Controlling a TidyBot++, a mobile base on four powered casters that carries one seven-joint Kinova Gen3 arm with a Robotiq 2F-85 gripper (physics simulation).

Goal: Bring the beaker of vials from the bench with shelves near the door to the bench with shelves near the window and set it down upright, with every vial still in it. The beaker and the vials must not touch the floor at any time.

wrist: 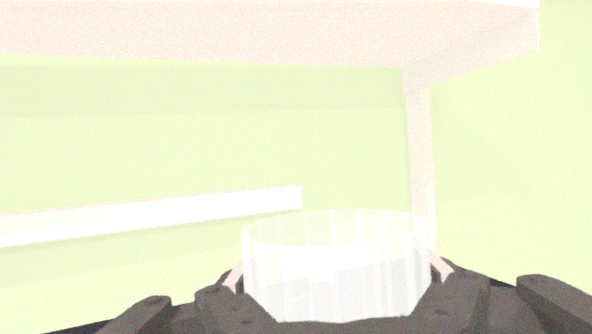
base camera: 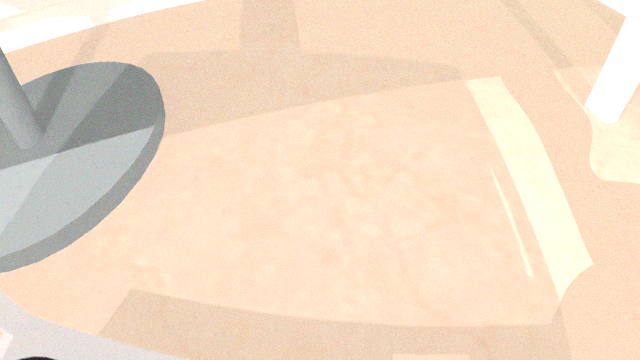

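Observation:
The clear beaker (wrist: 336,280) is at the bottom centre of the wrist view, its round rim facing up and its wall looking upright. My gripper (wrist: 333,273) is shut on the beaker, with one finger against each side. Vials cannot be made out clearly through the pale, washed-out wall of the beaker. The gripper and the beaker do not show in the base camera view.
In the wrist view a pale shelf board (wrist: 200,32) spans the top, with an upright post (wrist: 420,150) at right. A white ledge (wrist: 150,217) crosses the green wall at left. In the base camera view a grey round pedestal base (base camera: 100,145) stands on the floor at left; a white leg (base camera: 615,75) at right.

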